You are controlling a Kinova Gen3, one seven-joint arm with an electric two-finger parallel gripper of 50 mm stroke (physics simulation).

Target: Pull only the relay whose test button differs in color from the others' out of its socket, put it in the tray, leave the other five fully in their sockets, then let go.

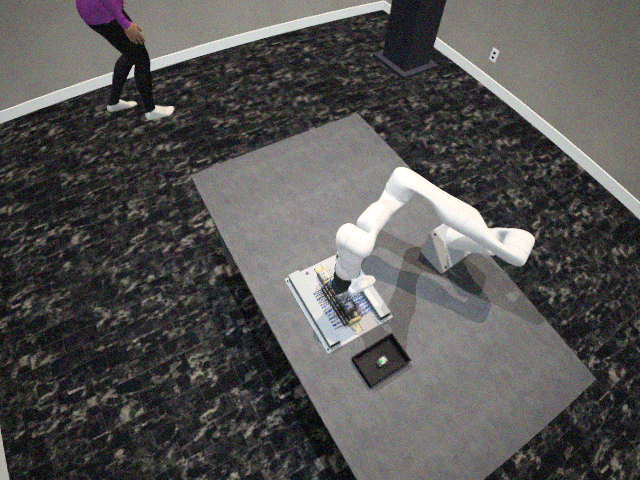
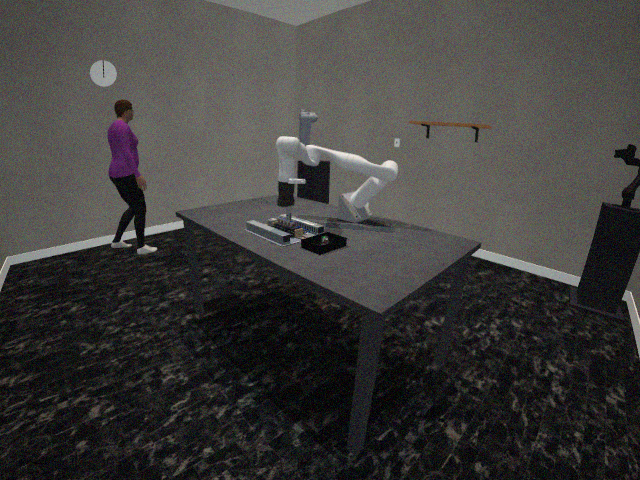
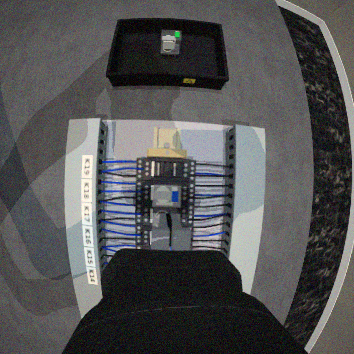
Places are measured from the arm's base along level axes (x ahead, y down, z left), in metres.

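Where they show: gripper, fingertip midpoint: (image 1: 344,298) (image 2: 288,219) (image 3: 167,223); arm's base, link origin: (image 1: 454,236) (image 2: 356,202).
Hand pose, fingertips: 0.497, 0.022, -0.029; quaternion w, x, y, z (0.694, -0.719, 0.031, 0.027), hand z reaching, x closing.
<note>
Things, the pixels of their top centre, and the offset from my fingertips, as dx, dy, dz. "spot": a spot on its surface instead. Level surfaces: height alone.
- grey relay with a green test button, top centre: (image 3: 170,33) (image 1: 383,359) (image 2: 325,236) +0.013, +0.023, +0.239
- black tray, top centre: (image 3: 168,41) (image 1: 382,358) (image 2: 324,238) +0.010, +0.034, +0.232
- panel, surface spot: (image 3: 250,150) spot: +0.105, +0.026, +0.074
- end socket, surface spot: (image 3: 164,169) spot: +0.001, +0.045, +0.054
- neighbouring relay, top centre: (image 3: 166,196) (image 1: 349,305) +0.000, +0.000, +0.027
- table, surface height: dy +0.070
A grey relay with a green test button (image 1: 382,360) (image 2: 324,239) (image 3: 169,44) lies in the black tray (image 1: 368,363) (image 3: 150,79). On the panel (image 3: 250,150), the end socket (image 3: 164,169) beside label K19 holds no relay. The neighbouring relay (image 3: 162,196) sits in its socket and has a blue button. My gripper (image 2: 288,216) (image 3: 167,223) points down, low over the socket row next to that relay. Its fingers are together, with no relay visible between them. The gripper hides the sockets and relays farther along the row, and their button colors and seating cannot be told.
Grey wiring ducts (image 3: 101,165) (image 3: 231,170) flank the sockets, with blue and black wires between. A yellowish end block (image 3: 167,142) stands at the K19 end, toward the tray. A person in purple (image 1: 105,12) (image 2: 122,149) stands beyond the table (image 1: 465,361) (image 2: 382,273).
</note>
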